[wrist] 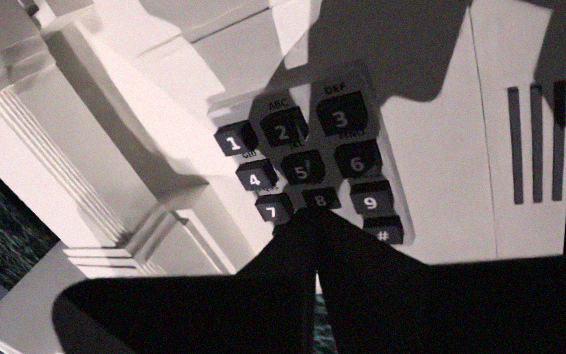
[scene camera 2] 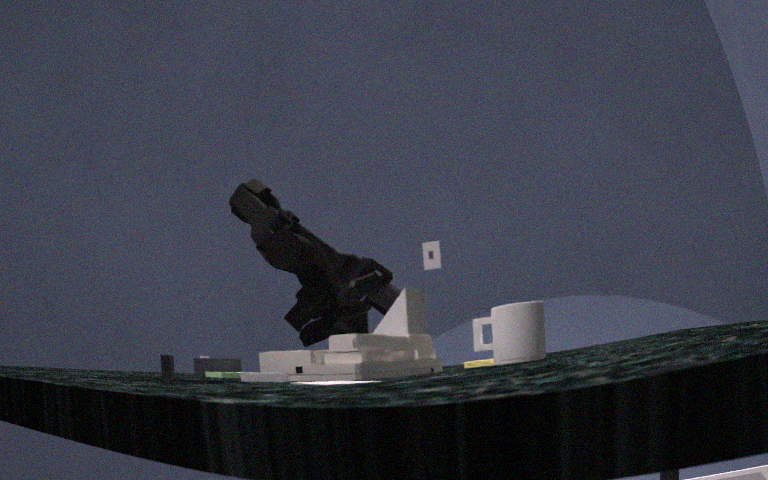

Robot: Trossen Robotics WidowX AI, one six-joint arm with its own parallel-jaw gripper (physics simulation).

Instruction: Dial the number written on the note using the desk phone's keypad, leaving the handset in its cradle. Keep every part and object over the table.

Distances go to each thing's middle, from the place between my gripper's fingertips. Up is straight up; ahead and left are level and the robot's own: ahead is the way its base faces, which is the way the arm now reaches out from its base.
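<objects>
The 9 key [wrist: 376, 197] is 2 cm to the right of my hand. As for the keypad [wrist: 304, 92], I find it 1 cm below my hand, 1 cm ahead of it and 1 cm to the right of it, whereas the hash key [wrist: 388, 230] is 2 cm to the right of my hand and 1 cm behind it. My hand itself is 1 cm to the right of the 7 key [wrist: 275, 207] and 1 cm short of it.
</objects>
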